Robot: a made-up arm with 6 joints.
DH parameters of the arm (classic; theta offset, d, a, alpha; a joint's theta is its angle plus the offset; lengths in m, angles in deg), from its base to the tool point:
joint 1: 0 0.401 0 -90
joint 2: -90 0 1.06 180
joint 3: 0 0 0 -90
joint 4: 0 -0.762 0 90
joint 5: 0 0.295 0 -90
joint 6: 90 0 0 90
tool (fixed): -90 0 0 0
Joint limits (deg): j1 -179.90..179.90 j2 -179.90..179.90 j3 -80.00..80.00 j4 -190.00..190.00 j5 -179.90..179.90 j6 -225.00..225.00
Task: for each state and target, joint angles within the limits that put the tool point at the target. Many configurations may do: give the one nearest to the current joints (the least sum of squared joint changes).
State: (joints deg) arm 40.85 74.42 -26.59 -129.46 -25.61 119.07
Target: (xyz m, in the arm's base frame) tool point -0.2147 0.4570 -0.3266
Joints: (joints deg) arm 86.93 101.87 -24.63 -144.06 -25.61 119.07
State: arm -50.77 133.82 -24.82 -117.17 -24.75 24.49
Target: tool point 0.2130 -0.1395 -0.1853
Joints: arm -59.01 109.02 -33.93 -112.06 -24.75 24.49
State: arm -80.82 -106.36 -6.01 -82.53 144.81 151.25
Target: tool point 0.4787 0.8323 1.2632
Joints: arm -118.51 -87.22 16.93 -94.54 144.81 151.25
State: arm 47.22 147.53 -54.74 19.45 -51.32 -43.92
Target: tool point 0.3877 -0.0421 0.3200
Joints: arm 38.10 102.10 -80.00 -22.60 -51.32 -43.92
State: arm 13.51 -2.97 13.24 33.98 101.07 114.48
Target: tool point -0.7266 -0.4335 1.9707
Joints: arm 15.62 -41.72 42.07 41.25 101.07 114.48
